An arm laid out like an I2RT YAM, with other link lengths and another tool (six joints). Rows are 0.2 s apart.
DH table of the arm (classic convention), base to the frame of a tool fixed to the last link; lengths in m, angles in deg. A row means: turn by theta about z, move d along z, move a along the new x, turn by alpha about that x. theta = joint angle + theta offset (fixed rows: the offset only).
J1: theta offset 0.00; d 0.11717; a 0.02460; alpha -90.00
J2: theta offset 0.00; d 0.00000; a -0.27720; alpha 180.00
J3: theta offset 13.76; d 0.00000; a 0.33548; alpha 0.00
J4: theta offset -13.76; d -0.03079; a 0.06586; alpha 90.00
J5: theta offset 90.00; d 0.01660; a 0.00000; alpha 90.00
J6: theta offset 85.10; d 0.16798; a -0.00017; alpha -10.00
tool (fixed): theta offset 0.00; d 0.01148; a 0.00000; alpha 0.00
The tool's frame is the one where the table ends.
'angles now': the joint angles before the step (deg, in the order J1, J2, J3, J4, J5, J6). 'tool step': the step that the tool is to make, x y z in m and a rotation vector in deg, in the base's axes. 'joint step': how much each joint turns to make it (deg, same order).
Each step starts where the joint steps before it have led.
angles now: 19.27, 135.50, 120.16, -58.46, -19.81, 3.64
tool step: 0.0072, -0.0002, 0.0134, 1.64, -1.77, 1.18
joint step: -0.64, -0.15, 1.52, -0.01, -1.47, -1.55
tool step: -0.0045, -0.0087, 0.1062, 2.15, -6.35, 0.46
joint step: -0.78, -6.47, 6.86, -7.07, -0.49, -1.22
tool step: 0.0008, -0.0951, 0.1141, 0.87, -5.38, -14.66
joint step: -8.05, -8.55, 6.40, -7.47, 3.48, 6.01
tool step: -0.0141, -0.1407, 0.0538, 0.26, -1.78, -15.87
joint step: -14.49, -6.83, 0.22, -4.85, 0.59, 1.32
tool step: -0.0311, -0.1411, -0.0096, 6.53, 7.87, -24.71
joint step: -15.95, -0.30, -0.04, -6.22, 0.55, 10.39
